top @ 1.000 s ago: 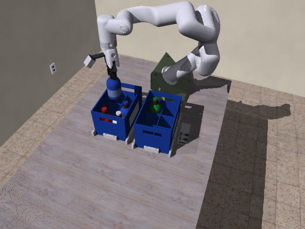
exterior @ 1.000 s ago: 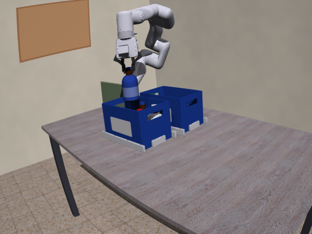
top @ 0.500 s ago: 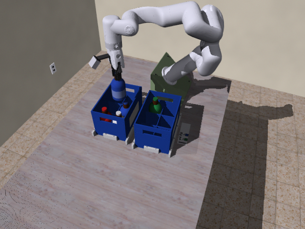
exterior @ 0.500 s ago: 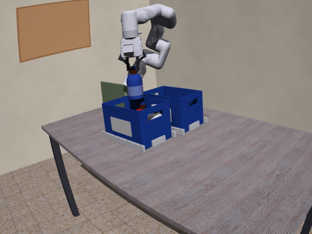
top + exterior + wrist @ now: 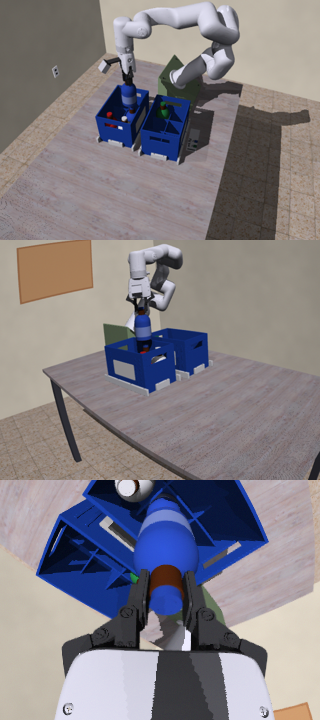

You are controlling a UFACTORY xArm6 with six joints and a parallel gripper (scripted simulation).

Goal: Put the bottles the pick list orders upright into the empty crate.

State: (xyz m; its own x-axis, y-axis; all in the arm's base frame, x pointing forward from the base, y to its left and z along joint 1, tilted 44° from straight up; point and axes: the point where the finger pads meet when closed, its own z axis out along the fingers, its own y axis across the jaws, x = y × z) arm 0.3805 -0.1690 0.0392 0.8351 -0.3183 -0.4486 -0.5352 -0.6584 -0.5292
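Right now my hand is 110 mm past the green-labelled bottle, 130 mm to the right of it and 250 mm above it. From my hand the other things lie so: white-labelled bottle 80 mm ahead, 20 mm to the left, 250 mm below; then blue-labelled bottle 10 mm to the left, 250 mm below; then red-label bottle 90 mm ahead, 60 mm to the right, 250 mm below.
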